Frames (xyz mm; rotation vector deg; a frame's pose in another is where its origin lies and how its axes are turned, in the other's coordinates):
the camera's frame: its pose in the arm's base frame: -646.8 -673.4 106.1 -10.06 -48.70 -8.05
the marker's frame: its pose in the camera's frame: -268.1 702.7 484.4 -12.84 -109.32 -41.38
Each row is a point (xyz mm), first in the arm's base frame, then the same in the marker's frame.
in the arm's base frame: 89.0 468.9 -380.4
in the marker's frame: -1207.9 209.9 411.2
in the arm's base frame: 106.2 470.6 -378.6
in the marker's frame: -1224.0 215.3 407.5
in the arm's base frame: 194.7 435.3 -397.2
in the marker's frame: -1316.0 191.6 387.4
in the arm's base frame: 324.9 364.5 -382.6
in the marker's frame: -1441.8 162.6 313.1
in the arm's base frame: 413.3 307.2 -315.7
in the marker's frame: -1513.5 164.6 211.0
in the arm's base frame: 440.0 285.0 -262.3
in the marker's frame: -1527.1 178.3 150.3
